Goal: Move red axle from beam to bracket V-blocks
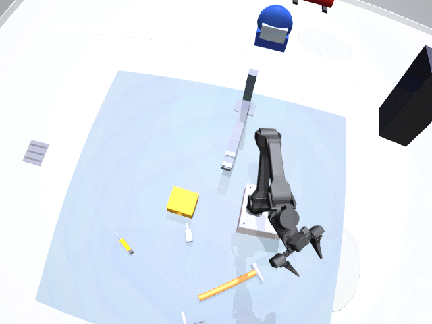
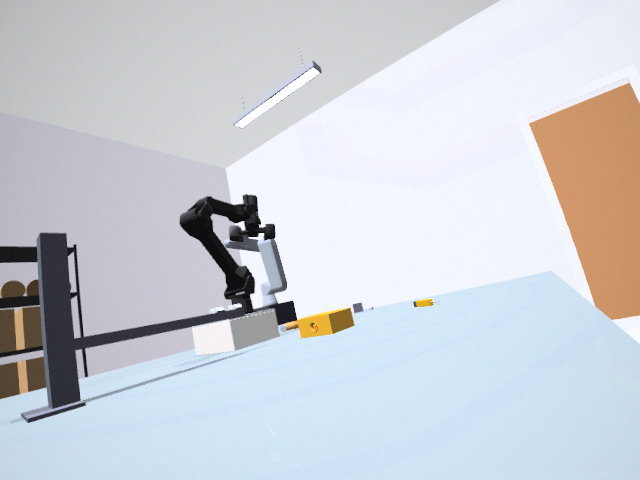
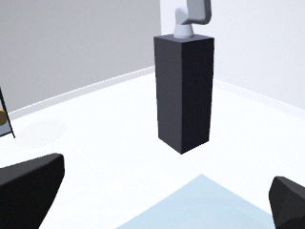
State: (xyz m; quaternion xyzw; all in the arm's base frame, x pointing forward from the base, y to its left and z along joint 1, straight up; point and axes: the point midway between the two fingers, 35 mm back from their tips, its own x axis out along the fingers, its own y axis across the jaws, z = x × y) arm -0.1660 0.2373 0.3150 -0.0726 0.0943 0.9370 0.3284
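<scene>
My gripper tip is now 430 mm short of the grey block, 100 mm to the left of it and 390 mm above it. Round my gripper tip: yellow beam (490 mm ahead, 210 mm to the right, 380 mm below); then yellow tool (670 mm ahead, 50 mm to the left, 390 mm below).
</scene>
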